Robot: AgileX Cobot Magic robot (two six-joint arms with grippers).
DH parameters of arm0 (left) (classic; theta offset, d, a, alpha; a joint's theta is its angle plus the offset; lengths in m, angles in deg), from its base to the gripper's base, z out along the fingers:
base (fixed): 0 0 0 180
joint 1: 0 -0.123 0 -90
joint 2: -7.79 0 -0.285 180
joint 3: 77.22 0 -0.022 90
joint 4: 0 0.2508 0 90
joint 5: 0 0 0.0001 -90
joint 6: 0 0.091 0 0
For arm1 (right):
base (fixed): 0 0 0 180
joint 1: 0 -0.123 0 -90
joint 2: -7.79 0 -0.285 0
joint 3: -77.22 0 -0.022 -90
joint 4: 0 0.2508 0 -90
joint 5: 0 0 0.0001 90
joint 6: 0 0.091 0 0
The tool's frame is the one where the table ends.
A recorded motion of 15 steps. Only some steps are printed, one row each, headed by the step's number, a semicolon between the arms.
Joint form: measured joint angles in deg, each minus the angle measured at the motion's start. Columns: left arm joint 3, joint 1, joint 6, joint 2, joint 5, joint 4; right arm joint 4, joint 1, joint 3, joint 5, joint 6, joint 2.
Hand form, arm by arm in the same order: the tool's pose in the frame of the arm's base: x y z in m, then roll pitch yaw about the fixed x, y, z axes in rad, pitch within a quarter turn. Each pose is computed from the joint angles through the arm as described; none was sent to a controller.
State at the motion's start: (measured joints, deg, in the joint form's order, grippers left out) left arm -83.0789 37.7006 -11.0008 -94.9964 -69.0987 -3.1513; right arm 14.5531 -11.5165 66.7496 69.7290 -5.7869 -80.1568
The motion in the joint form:
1: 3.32 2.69 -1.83 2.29 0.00 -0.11; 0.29 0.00 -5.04 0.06 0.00 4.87
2: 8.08 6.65 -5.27 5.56 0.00 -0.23; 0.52 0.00 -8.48 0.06 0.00 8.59
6: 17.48 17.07 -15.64 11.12 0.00 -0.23; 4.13 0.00 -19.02 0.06 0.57 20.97
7: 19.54 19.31 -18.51 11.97 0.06 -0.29; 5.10 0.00 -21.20 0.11 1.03 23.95
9: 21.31 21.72 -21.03 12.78 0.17 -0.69; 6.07 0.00 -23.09 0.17 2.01 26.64
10: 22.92 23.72 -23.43 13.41 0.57 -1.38; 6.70 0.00 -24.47 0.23 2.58 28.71
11: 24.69 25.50 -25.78 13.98 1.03 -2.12; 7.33 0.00 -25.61 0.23 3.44 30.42
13: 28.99 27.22 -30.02 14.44 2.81 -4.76; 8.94 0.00 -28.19 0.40 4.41 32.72
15: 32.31 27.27 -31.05 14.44 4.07 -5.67; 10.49 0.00 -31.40 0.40 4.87 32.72
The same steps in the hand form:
1: 0.2434 -0.2134 0.3017 -3.0346 0.2068 2.6860; 0.2265 0.0685 0.3039 2.9009 0.2163 -2.9310
2: 0.2145 -0.2167 0.2972 -3.0283 0.1746 2.6770; 0.2090 0.0653 0.3025 2.8969 0.2213 -2.9324
6: 0.1513 -0.2230 0.2816 -3.0304 0.0923 2.6732; 0.1535 0.0592 0.2950 2.8300 0.2501 -2.9654
7: 0.1387 -0.2230 0.2762 -3.0354 0.0689 2.6836; 0.1412 0.0581 0.2931 2.8102 0.2602 -2.9793
9: 0.1256 -0.2237 0.2720 -3.0351 0.0480 2.6872; 0.1304 0.0573 0.2913 2.7877 0.2666 -3.0019
10: 0.1145 -0.2242 0.2677 -3.0298 0.0286 2.6979; 0.1223 0.0566 0.2898 2.7730 0.2733 -3.0153
11: 0.1042 -0.2236 0.2625 -3.0273 0.0063 2.7120; 0.1158 0.0561 0.2885 2.7568 0.2768 -3.0339
13: 0.0900 -0.2195 0.2463 -3.0212 -0.0574 2.7741; 0.1055 0.0563 0.2816 2.7243 0.2596 -3.0582
15: 0.0855 -0.2131 0.2326 -3.0386 -0.0945 2.8016; 0.1006 0.0575 0.2672 2.7024 0.1974 -3.0729

